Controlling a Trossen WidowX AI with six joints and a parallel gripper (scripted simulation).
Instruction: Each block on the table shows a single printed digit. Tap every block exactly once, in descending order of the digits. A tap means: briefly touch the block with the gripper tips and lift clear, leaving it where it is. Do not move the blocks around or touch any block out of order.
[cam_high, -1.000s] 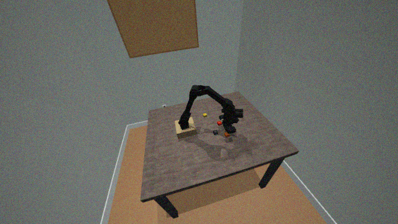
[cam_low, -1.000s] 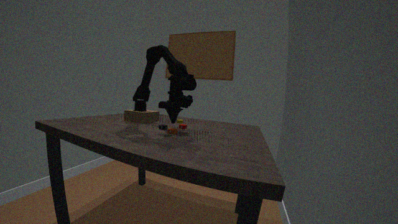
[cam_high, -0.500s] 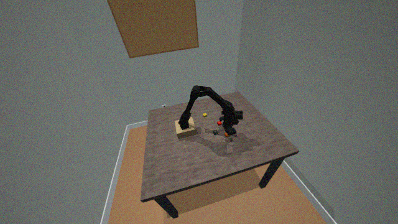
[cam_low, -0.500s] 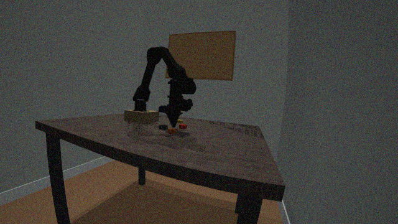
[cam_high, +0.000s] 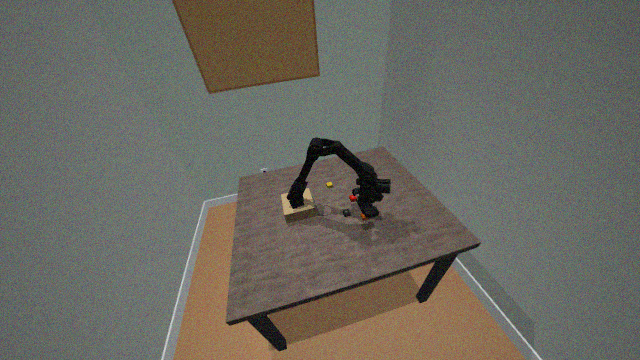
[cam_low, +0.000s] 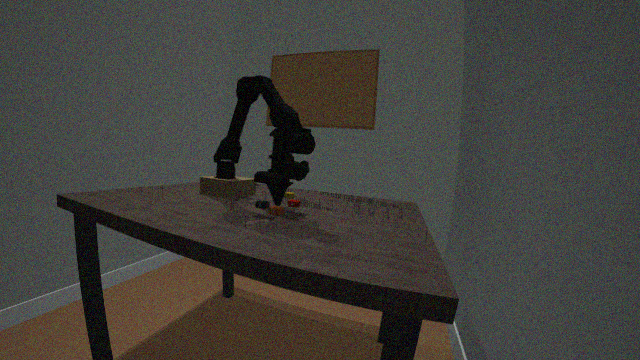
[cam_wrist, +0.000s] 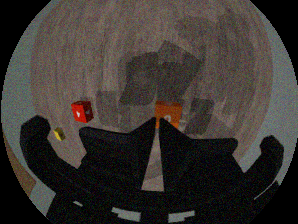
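Right now my gripper tip is 10 mm to the left of the orange block and 10 mm above it. From my gripper tip the other things lie so: red block (20 mm ahead, 130 mm to the left, 10 mm below); then black block (70 mm behind, 50 mm to the left, 10 mm below); then yellow block (50 mm behind, 300 mm to the left, 10 mm below).
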